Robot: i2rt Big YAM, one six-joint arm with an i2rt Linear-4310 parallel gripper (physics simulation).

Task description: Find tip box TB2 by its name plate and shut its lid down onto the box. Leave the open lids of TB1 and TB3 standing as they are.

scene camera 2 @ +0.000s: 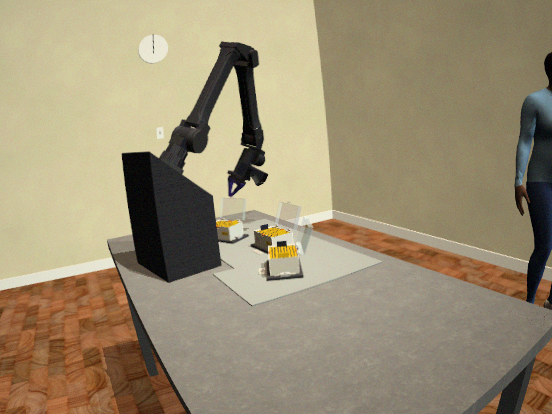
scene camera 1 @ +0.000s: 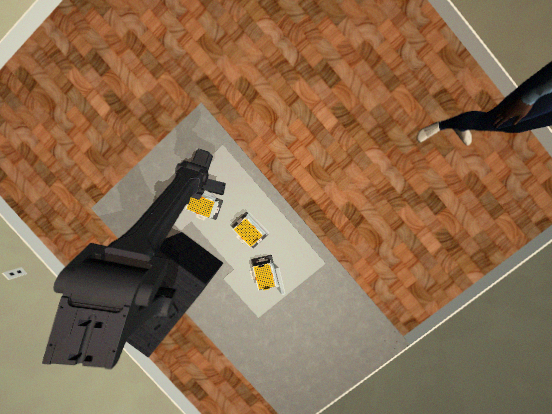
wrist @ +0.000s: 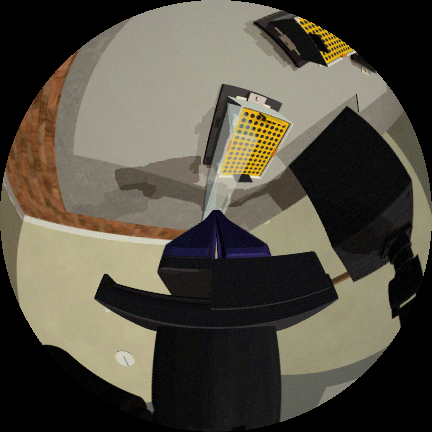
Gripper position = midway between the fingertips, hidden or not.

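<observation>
My gripper [wrist: 215, 215] is in view, and so is a yellow tip rack [wrist: 268, 130]. I can see a pale mat [scene camera 1: 297, 260] too, and that same pale mat shows in scene camera 2 [scene camera 2: 323, 262] and in the wrist view [wrist: 148, 104]. Then there's a box [scene camera 2: 285, 268], a box [scene camera 2: 261, 243] and also a box [scene camera 2: 233, 234].
</observation>
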